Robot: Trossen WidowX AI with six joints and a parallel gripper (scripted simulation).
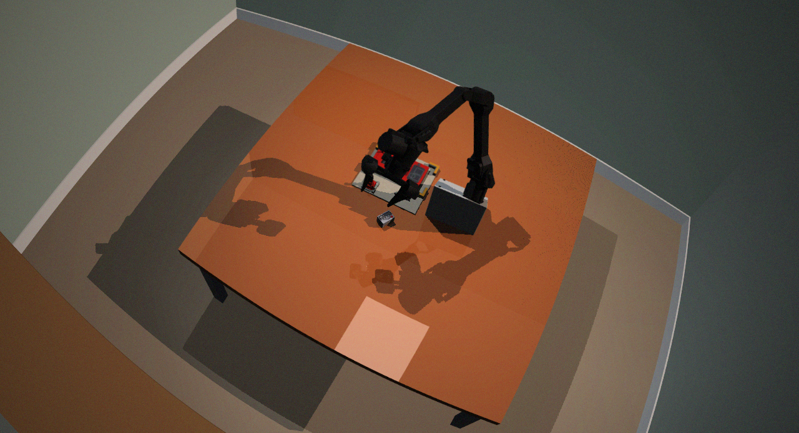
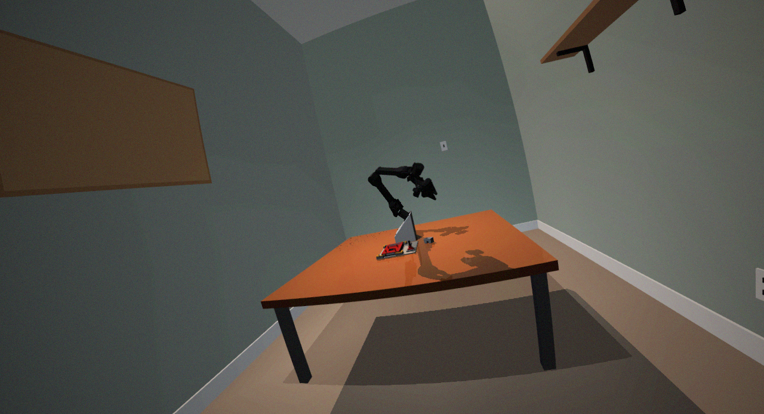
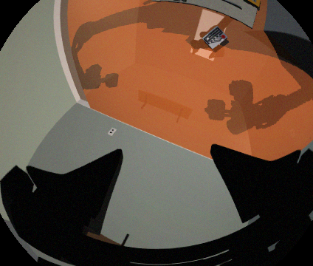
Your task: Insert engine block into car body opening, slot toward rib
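The grey engine block is 25 cm below my gripper tip and 10 cm to the right of it. Also, from my gripper tip: grey base plate: 30 cm to the right, 25 cm below, 7 cm ahead.
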